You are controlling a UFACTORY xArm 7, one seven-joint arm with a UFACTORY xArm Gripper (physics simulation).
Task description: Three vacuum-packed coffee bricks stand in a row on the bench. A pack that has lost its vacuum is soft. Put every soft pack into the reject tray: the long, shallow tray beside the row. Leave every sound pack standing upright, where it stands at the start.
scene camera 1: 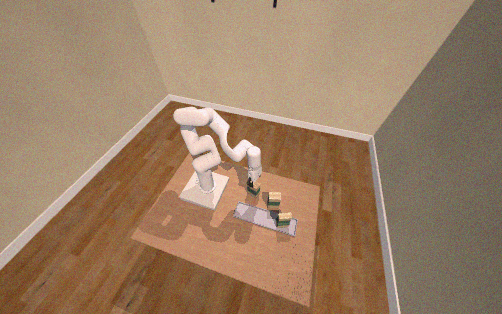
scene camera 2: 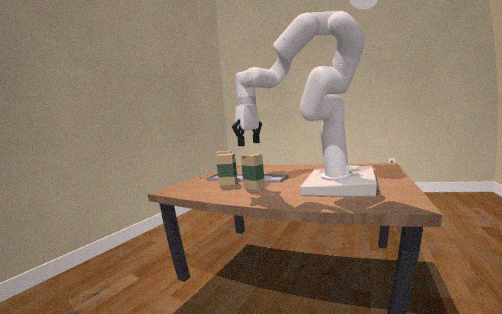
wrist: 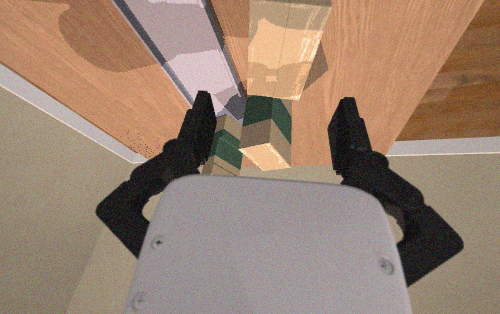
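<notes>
Three tan coffee packs with green bands are in view. The near pack stands upright on the bench, nearest the arm's base. The middle pack stands upright beyond it. The third pack stands upright in the far end of the long lavender reject tray; in scene camera 2 it is mostly hidden behind the middle pack. My gripper is open and empty, above the near pack with its fingers clear of it. Softness cannot be told by sight.
The arm's white base plate sits on the wooden bench, on the other side of the near pack from the middle pack. The tray runs alongside the packs. The arm's shadow falls across the bench and tray.
</notes>
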